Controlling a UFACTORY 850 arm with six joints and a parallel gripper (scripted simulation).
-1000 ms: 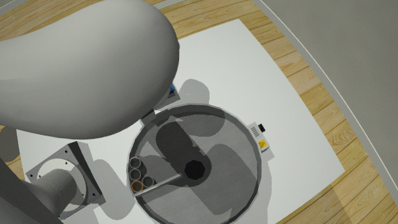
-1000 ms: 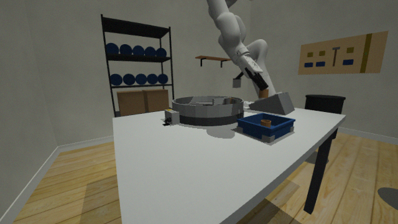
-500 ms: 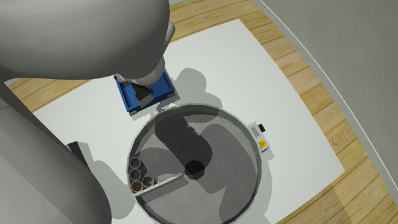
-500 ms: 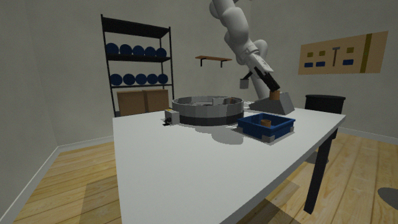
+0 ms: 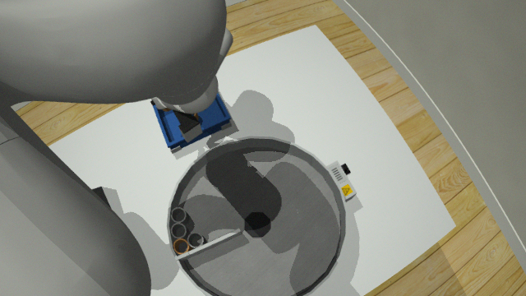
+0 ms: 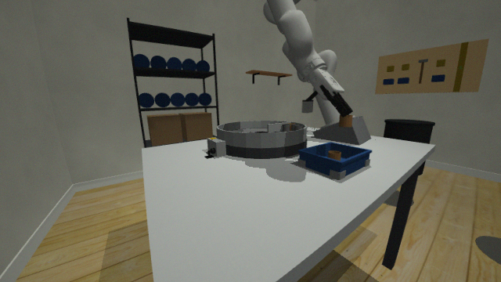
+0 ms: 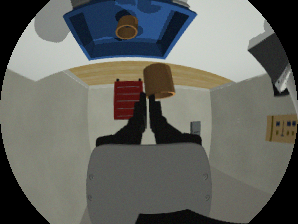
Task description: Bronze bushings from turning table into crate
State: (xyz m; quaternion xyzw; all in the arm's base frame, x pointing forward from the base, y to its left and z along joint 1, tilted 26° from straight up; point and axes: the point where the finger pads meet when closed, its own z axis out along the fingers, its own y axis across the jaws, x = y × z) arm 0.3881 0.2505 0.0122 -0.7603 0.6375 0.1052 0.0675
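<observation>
Right now my hand is 30 mm short of the blue crate and 150 mm above it. The rest, counted from my hand: grey turning table: 50 mm ahead, 360 mm to the right, 130 mm below.
</observation>
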